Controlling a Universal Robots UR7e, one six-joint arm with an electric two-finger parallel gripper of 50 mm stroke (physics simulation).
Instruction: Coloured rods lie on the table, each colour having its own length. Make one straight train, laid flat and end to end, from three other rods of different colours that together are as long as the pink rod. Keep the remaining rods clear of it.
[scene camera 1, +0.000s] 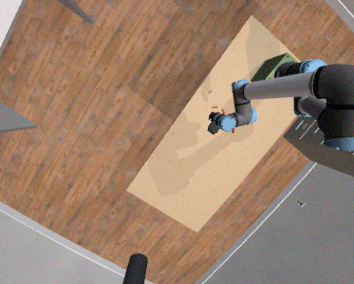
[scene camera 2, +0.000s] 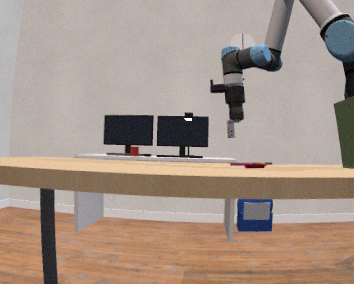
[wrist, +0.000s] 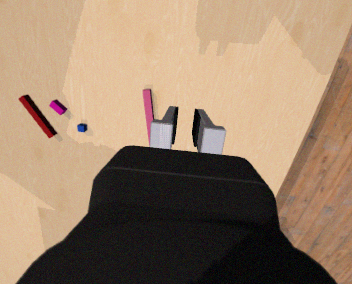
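Where they show: gripper, fingertip midpoint: (scene camera 1: 210, 119) (scene camera 2: 231, 137) (wrist: 185, 120); arm's base at its link origin: (scene camera 1: 287, 75).
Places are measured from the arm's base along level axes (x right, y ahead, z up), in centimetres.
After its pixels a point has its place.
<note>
The pink rod (wrist: 147, 105) @(x 4.4, y 46.3, z -23.6 cm) lies flat left of the gripper, its near end hidden by the finger and housing. A dark red rod (wrist: 37, 116) @(x -10.9, y 39.2, z -23.6 cm) (scene camera 1: 233, 131) @(x -12.9, y 40.4, z -23.7 cm), a short magenta rod (wrist: 58, 107) @(x -7.8, y 41.7, z -23.6 cm) and a small blue rod (wrist: 82, 128) @(x -3.8, y 39.7, z -23.6 cm) lie apart, farther left in the wrist view. In scene camera 1, two orange-looking rods (scene camera 1: 214, 107) @(x 11.4, y 39.6, z -23.6 cm) (scene camera 1: 223, 111) @(x 4.5, y 36.4, z -23.5 cm) lie apart at an angle, and a grey rod (scene camera 1: 210, 92) @(x 21.7, y 34.7, z -23.6 cm) lies beyond them. My gripper (wrist: 185, 120) @(x 9.0, y 48.8, z -14.4 cm) (scene camera 2: 230, 129) is partly open and empty, above the table. The arm hides some rods in scene camera 1.
A green block (scene camera 1: 273, 68) @(x 8.4, y 2.8, z -1.8 cm) (scene camera 2: 346, 132) @(x 0.5, y 7.3, z -12.3 cm) stands on the table (scene camera 1: 200, 200) @(x -40.8, y 99.1, z -24.6 cm) (scene camera 2: 100, 172) @(x -53.4, y 67.4, z -24.7 cm) near the arm's base. The long table edge runs along the right of the wrist view. A desk with two monitors (scene camera 2: 128, 130) (scene camera 2: 183, 131) stands behind.
</note>
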